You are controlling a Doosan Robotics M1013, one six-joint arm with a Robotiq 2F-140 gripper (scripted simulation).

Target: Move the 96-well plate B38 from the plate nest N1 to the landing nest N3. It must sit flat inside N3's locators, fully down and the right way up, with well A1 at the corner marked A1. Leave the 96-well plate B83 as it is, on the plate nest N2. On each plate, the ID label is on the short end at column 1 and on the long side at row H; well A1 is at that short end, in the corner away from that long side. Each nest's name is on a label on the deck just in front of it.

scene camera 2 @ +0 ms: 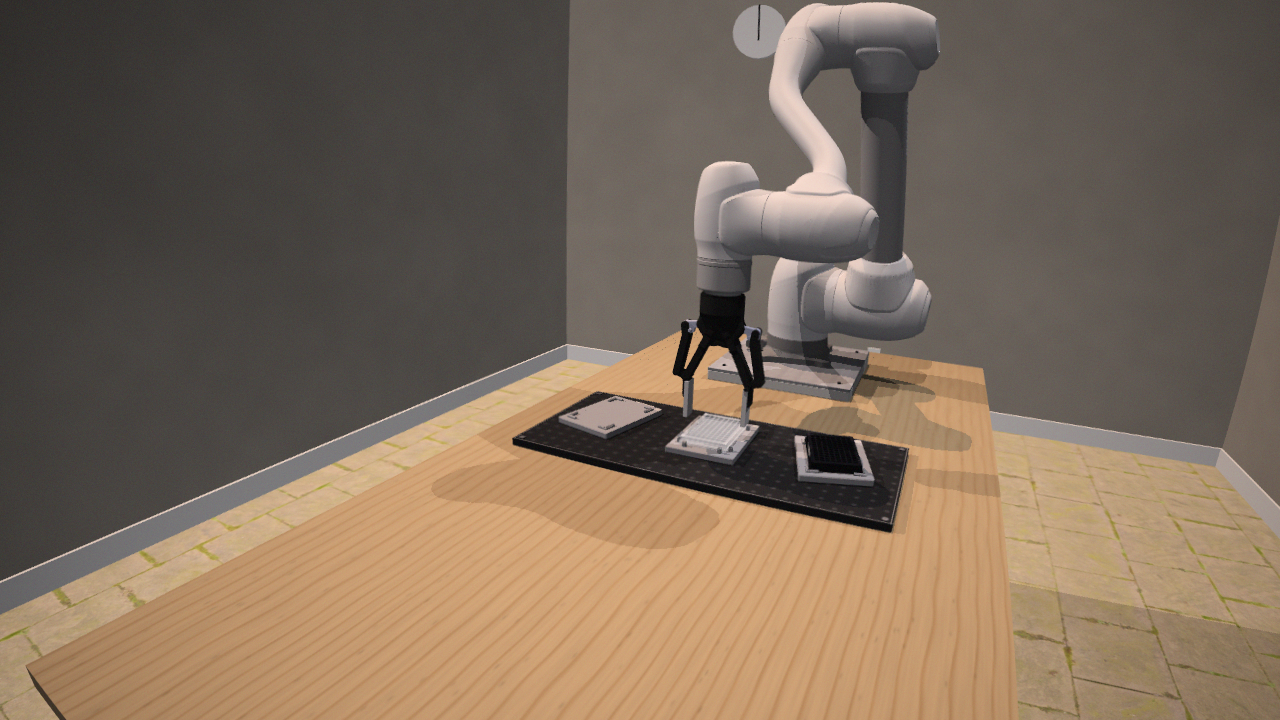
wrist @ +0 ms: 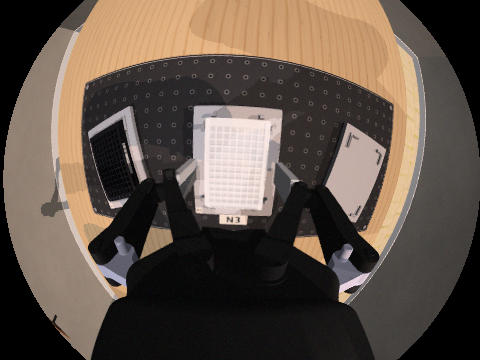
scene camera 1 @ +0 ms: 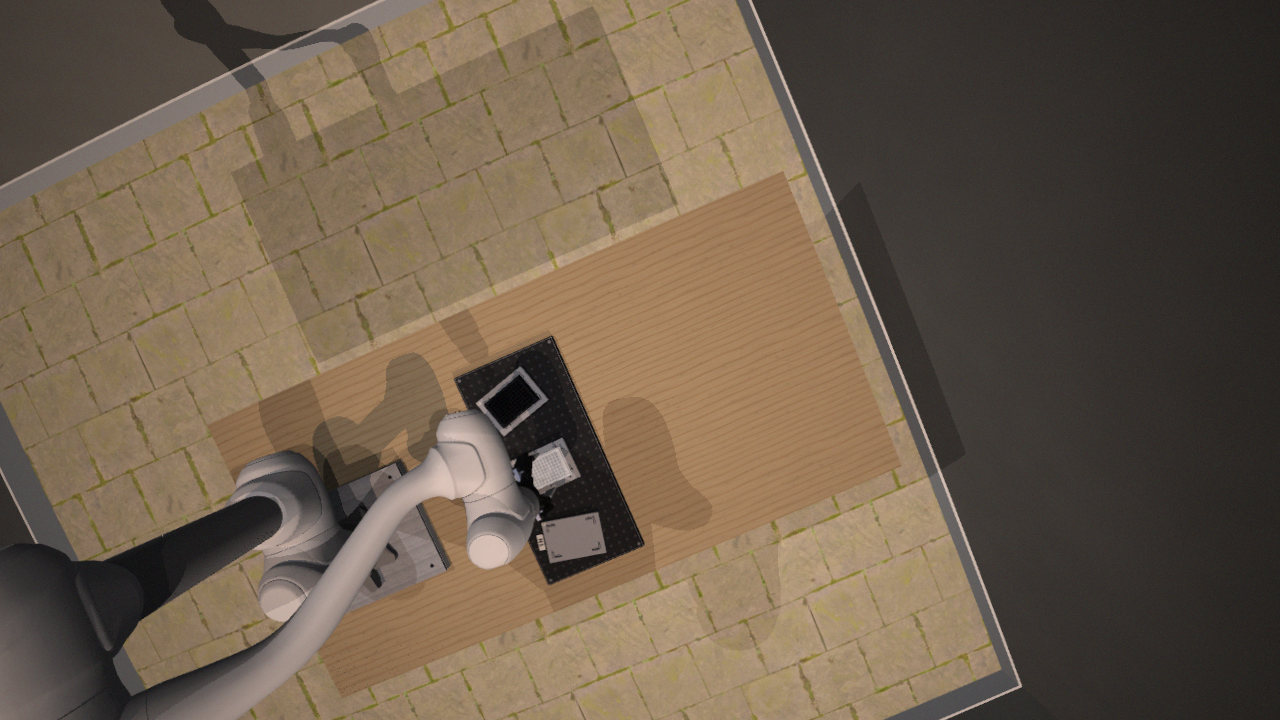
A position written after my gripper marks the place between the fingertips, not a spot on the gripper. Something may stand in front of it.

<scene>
In view: my gripper [scene camera 2: 715,419], a white 96-well plate B38 [scene camera 2: 710,431], a black 96-well plate B83 [scene camera 2: 827,453], a landing nest N3 [scene camera 2: 740,445] and a plate nest N1 [scene camera 1: 573,537].
The white 96-well plate B38 also shows in the wrist view [wrist: 217,166]. The black 96-well plate B83 shows as well in the wrist view [wrist: 112,179]. My gripper is seen too in the wrist view [wrist: 235,170] and in scene camera 1 [scene camera 1: 542,472].
</scene>
